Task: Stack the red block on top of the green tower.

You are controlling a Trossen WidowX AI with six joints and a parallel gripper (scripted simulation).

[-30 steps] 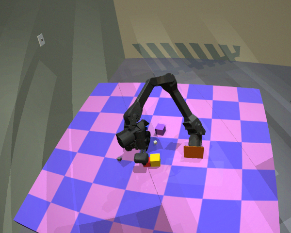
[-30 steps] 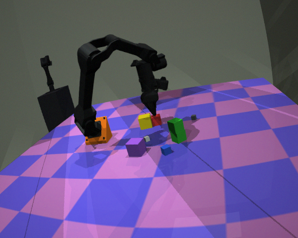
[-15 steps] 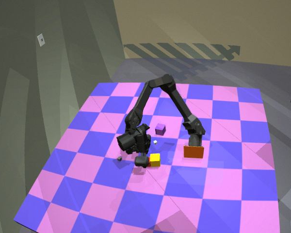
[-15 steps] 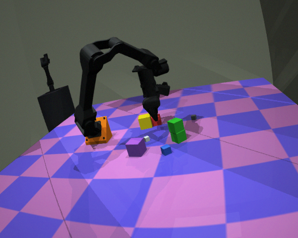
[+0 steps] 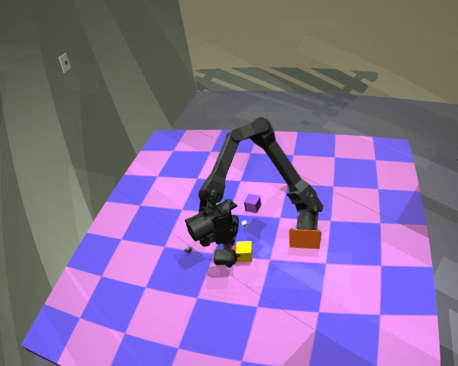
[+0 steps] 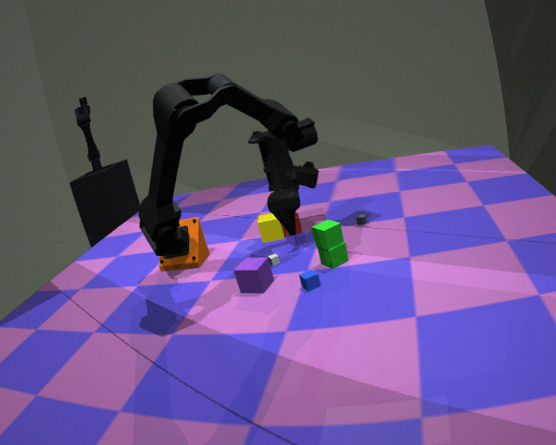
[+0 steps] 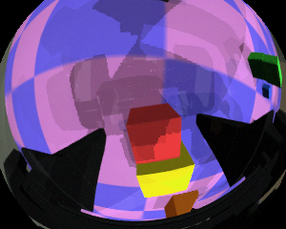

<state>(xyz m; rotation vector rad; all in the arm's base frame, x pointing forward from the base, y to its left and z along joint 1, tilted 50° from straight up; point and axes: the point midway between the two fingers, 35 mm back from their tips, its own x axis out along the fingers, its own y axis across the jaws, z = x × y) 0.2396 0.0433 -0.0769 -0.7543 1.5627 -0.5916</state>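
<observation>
Right now my gripper tip is 10 mm below the red block. From my gripper tip the other things lie so: yellow cube: 40 mm behind, 10 mm to the right, 10 mm above; purple cube: 30 mm behind, 230 mm to the right, 10 mm above; small blue cube: 60 mm ahead, 260 mm to the right.
</observation>
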